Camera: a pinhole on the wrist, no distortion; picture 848 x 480 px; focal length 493.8 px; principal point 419.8 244.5 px. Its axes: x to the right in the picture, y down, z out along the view. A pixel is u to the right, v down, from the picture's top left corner.
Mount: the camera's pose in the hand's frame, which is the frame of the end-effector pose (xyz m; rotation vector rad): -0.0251 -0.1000 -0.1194 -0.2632 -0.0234 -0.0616
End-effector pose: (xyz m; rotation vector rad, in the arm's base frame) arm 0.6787 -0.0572 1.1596 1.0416 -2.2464 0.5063
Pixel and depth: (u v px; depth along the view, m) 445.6 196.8 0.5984
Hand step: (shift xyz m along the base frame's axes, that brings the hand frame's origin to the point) -0.1672 -0.2634 -0.3572
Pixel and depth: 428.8 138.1 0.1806
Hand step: 0.0609 -0.0777 -0.0586
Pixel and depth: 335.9 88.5 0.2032
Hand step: 0.0840 -0.0812 -0.1037
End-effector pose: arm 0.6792 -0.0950 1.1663 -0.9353 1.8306 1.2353
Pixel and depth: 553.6 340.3 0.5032
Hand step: -0.0954 0.3407 -0.1409
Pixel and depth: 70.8 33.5 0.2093
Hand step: 0.2092 0.0925 0.0777
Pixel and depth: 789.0 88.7 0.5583
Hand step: 0.0331 0.3492 -0.5156
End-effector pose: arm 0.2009 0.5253 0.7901 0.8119 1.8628 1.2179
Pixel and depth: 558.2 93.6 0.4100
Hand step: 0.2147 0.1624 -0.2130
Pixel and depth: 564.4 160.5 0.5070
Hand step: 0.2752 0.2502 -0.1869
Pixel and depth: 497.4 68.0 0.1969
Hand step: 0.0651 -0.0013 -0.1335
